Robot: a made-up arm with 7 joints. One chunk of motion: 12 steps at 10 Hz.
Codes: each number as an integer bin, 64 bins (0 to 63) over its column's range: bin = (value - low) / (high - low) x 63, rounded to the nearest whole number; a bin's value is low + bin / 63 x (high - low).
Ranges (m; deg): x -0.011..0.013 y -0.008..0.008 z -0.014..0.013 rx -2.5..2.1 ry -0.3..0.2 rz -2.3..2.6
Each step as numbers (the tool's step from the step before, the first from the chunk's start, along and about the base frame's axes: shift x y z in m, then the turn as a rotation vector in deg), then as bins.
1 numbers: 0.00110 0.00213 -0.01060 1.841 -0.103 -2.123
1 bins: 32 40 8 59 25 2
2 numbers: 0.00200 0.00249 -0.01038 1.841 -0.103 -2.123
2 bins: 34 41 8 59 25 2
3 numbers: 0.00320 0.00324 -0.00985 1.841 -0.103 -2.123
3 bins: 37 44 10 59 25 2
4 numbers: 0.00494 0.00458 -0.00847 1.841 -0.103 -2.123
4 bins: 42 50 13 59 25 2
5 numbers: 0.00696 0.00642 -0.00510 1.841 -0.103 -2.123
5 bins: 47 57 21 59 25 2
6 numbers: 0.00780 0.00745 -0.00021 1.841 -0.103 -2.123
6 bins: 49 61 32 59 25 2
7 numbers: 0.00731 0.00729 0.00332 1.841 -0.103 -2.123
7 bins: 48 60 40 59 25 2
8 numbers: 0.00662 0.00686 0.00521 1.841 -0.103 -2.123
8 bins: 46 59 45 59 25 2
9 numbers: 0.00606 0.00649 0.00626 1.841 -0.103 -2.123
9 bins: 45 57 47 59 25 2
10 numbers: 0.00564 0.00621 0.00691 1.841 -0.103 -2.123
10 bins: 44 56 49 59 25 2
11 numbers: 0.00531 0.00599 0.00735 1.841 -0.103 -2.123
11 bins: 43 55 50 59 25 2
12 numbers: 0.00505 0.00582 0.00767 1.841 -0.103 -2.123
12 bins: 42 54 51 59 25 2
